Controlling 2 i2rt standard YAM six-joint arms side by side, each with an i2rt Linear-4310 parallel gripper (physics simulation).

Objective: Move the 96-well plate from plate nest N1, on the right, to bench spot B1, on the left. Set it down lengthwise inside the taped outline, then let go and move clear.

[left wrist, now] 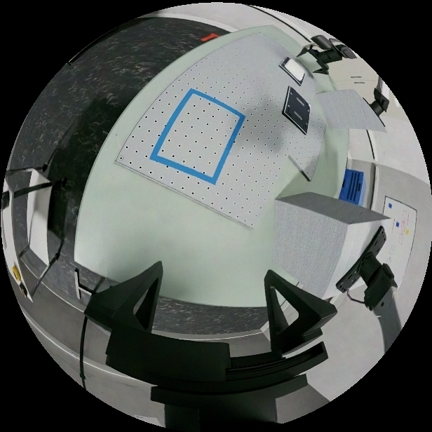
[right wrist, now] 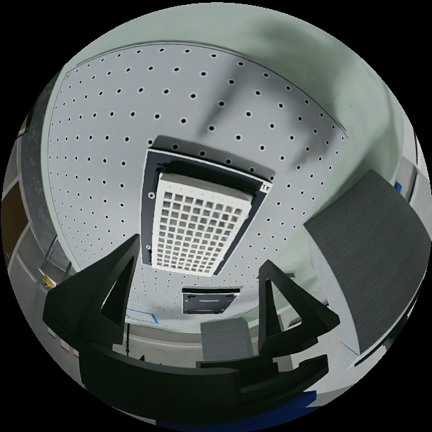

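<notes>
The white 96-well plate (left wrist: 295, 71) (right wrist: 200, 227) sits flat in the dark plate nest N1 (right wrist: 148, 175). The blue taped outline of spot B1 (left wrist: 184, 169) (right wrist: 150, 314) lies on the perforated board with no plate inside it. My left gripper (left wrist: 215, 272) is open and empty, high above the bench on the near side of the outline. My right gripper (right wrist: 206, 255) is open and empty above the plate, its fingertips apart from it on either side in the right wrist view. How high it hangs is hard to tell.
A second dark nest (left wrist: 297, 111) (right wrist: 210, 302) without a plate lies between N1 and the outline. A large grey box (left wrist: 310, 245) stands beside the board in the left wrist view. A large dark-topped box (right wrist: 375, 260) stands at the right of the right wrist view.
</notes>
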